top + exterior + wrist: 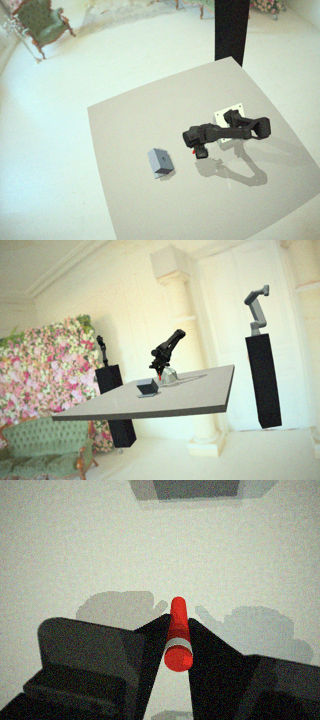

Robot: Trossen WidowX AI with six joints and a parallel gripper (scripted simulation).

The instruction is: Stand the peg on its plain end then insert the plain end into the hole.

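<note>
My gripper tip is 19 cm short of the grey sloped panel, 5 cm to the left of it and 4 cm above it. The rest, counted from my gripper tip: red peg 2 cm above.
</note>
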